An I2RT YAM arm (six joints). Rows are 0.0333 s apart.
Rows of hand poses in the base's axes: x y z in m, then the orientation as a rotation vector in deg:
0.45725, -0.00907, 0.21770, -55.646, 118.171, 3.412
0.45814, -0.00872, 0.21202, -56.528, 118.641, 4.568
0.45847, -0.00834, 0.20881, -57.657, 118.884, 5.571
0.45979, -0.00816, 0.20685, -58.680, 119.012, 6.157
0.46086, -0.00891, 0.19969, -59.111, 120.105, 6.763
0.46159, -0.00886, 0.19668, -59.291, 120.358, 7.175
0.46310, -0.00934, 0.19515, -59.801, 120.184, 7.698
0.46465, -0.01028, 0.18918, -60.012, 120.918, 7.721
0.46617, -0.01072, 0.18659, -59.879, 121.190, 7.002
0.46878, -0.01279, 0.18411, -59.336, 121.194, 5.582
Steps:
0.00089, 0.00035, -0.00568, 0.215, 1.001, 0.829
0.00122, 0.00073, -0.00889, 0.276, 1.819, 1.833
0.00254, 0.00091, -0.01085, 0.147, 2.378, 2.658
0.00361, 0.00016, -0.01801, 0.029, 3.640, 2.813
0.00434, 0.00021, -0.02102, 0.136, 4.043, 2.990
0.00585, -0.00027, -0.02255, 0.281, 4.196, 3.545
0.00740, -0.00121, -0.02852, -0.007, 4.894, 3.469
0.00892, -0.00165, -0.03111, -0.475, 4.855, 3.067
0.01153, -0.00372, -0.03359, -1.124, 4.253, 2.248

